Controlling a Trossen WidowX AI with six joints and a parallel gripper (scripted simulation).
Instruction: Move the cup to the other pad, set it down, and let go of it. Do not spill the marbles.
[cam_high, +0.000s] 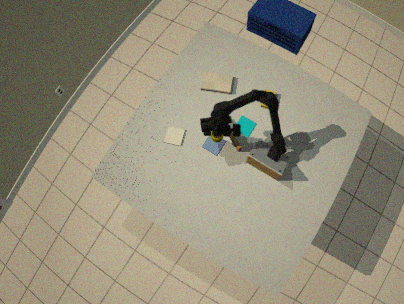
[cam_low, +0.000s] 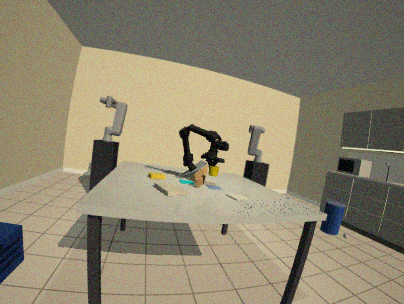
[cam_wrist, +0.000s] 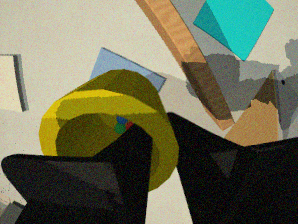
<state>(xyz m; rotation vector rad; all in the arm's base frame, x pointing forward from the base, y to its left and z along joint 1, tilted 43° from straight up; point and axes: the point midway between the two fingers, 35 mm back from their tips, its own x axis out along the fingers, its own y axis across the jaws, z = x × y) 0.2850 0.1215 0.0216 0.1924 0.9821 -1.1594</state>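
Now: gripper tip 150 mm to the left of the teal block, 120 mm above it and 50 mm past it. Also, from my gripper tip: yellow cup 20 mm to the left, 20 mm ahead; wooden bar 100 mm below, 60 mm to the right, 10 mm behind; cream pad 240 mm ahead, 130 mm to the left, 110 mm below.
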